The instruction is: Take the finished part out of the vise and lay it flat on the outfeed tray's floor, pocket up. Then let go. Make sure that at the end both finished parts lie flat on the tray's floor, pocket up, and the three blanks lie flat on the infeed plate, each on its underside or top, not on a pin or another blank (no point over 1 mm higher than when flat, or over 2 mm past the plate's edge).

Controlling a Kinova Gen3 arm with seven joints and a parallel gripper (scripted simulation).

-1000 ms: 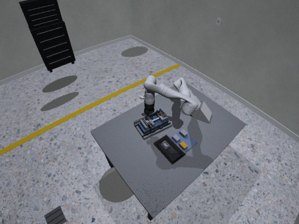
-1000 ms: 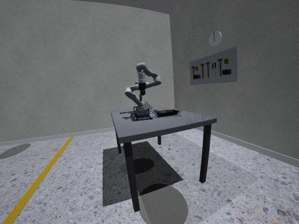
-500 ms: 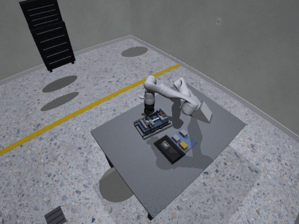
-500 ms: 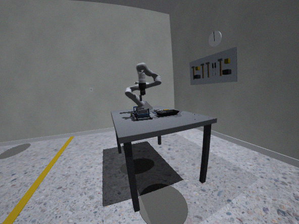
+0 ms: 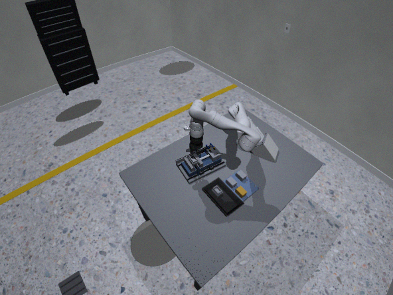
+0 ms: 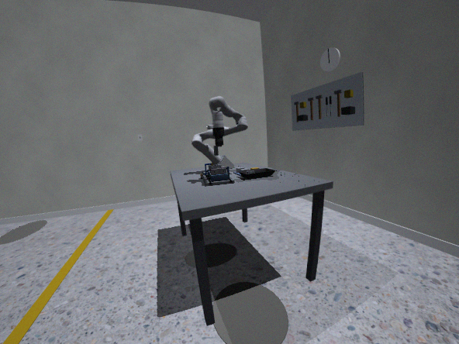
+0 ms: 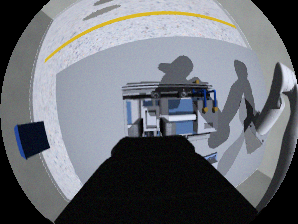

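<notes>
The vise is 60 mm behind my hand, 10 mm to the left of it and 160 mm below it. The rest, counted from my hand: yellow block: 110 mm behind, 350 mm to the left, 170 mm below.
</notes>
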